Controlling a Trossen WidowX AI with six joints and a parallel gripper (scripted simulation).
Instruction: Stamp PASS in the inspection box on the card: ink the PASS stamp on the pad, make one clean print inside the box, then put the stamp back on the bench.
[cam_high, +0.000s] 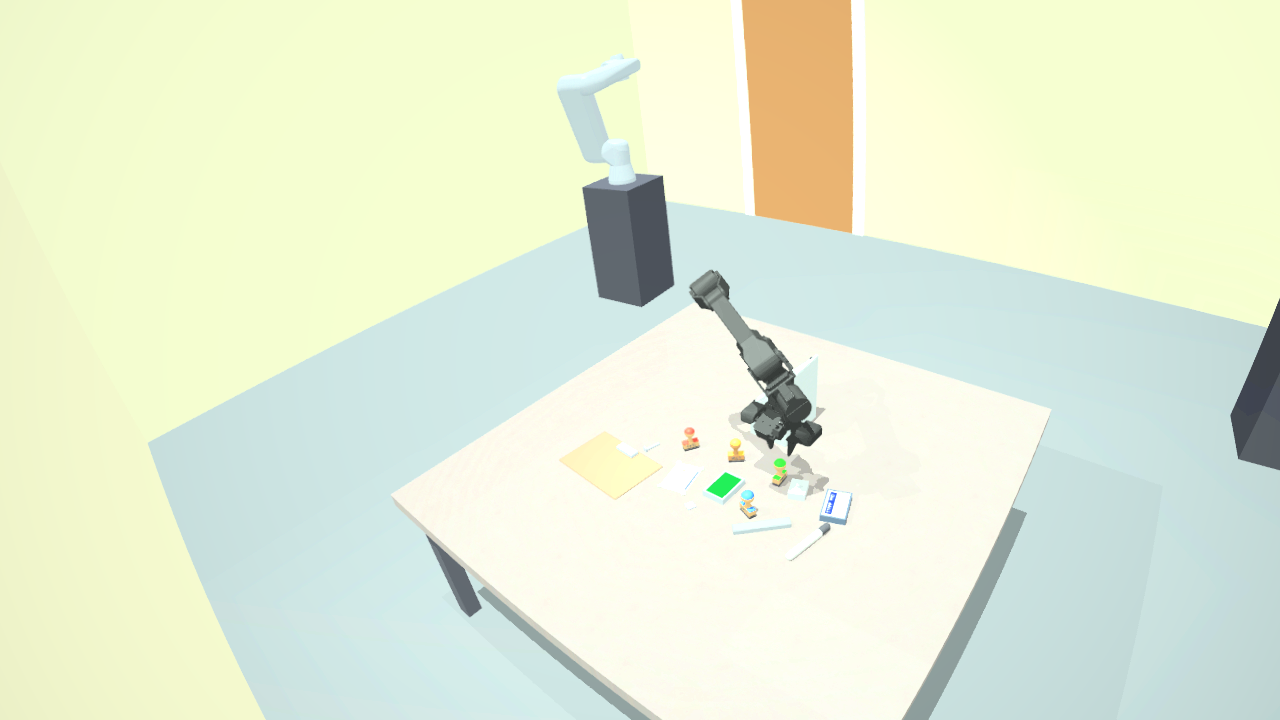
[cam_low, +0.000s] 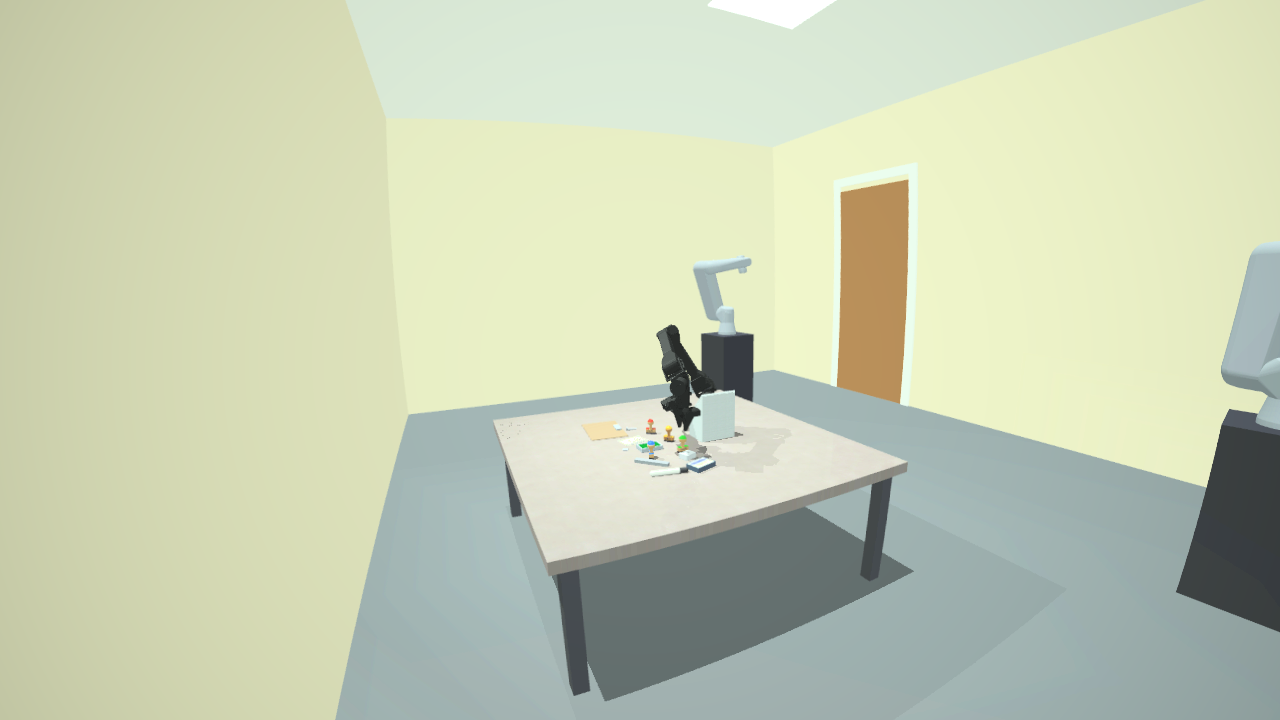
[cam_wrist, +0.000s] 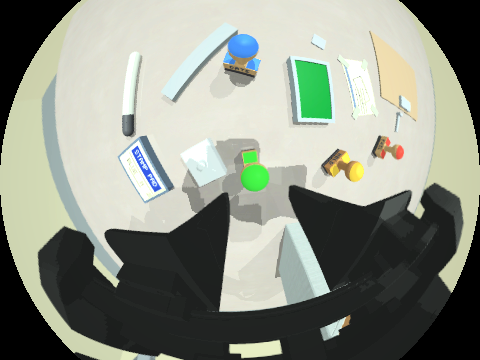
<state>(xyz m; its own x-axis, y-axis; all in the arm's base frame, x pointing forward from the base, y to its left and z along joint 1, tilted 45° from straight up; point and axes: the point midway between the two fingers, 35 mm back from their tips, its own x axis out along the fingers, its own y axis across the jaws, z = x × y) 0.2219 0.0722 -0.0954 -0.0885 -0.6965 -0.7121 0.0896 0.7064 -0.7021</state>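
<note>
Right now my gripper tip is 7 cm above the green-knobbed stamp. Round my gripper tip: orange-knobbed stamp: 2 cm behind, 13 cm to the right, 7 cm below; then blue-knobbed stamp: 13 cm ahead, 1 cm to the right, 7 cm below; then green ink pad: 9 cm ahead, 10 cm to the right, 9 cm below.
</note>
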